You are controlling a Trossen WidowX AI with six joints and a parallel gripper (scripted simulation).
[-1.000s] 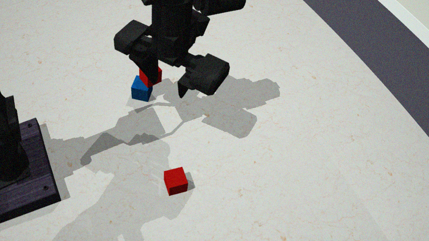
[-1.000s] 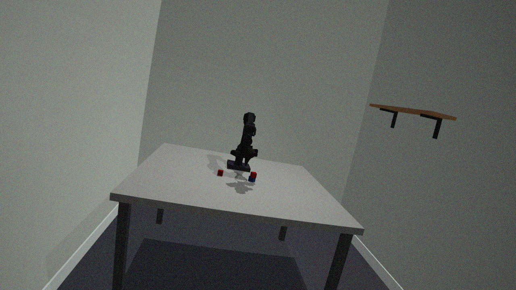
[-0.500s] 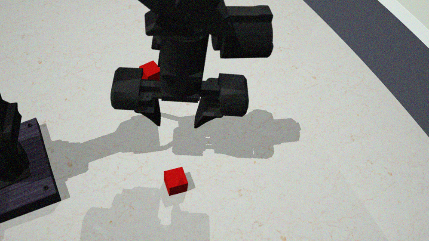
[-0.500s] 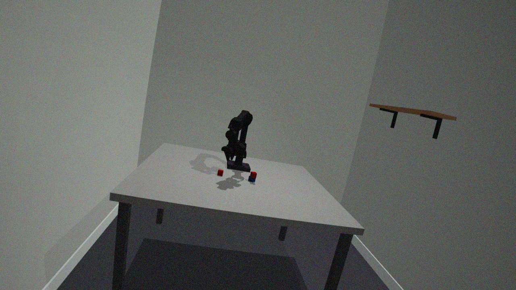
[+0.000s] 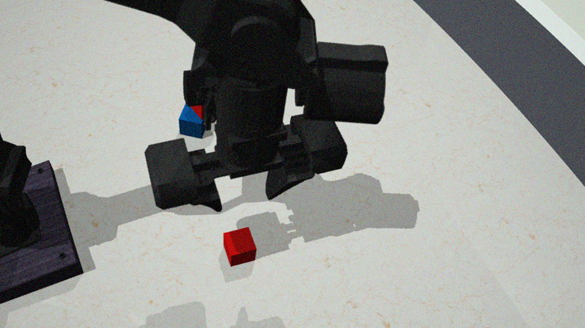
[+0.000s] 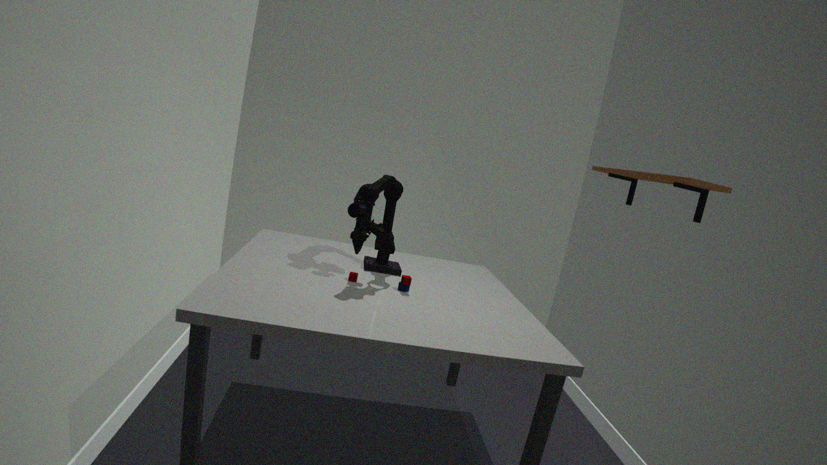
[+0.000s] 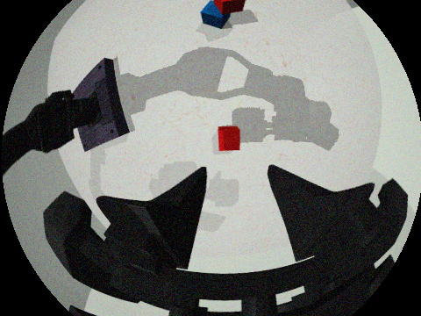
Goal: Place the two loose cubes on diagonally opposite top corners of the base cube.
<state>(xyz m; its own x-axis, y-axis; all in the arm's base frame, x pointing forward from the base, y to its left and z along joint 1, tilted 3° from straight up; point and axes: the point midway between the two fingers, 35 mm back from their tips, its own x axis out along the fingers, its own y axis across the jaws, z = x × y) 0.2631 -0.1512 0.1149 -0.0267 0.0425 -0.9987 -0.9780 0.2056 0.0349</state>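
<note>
My gripper tip is 21 cm to the right of the blue base cube, 11 cm above it and 4 cm short of it.
</note>
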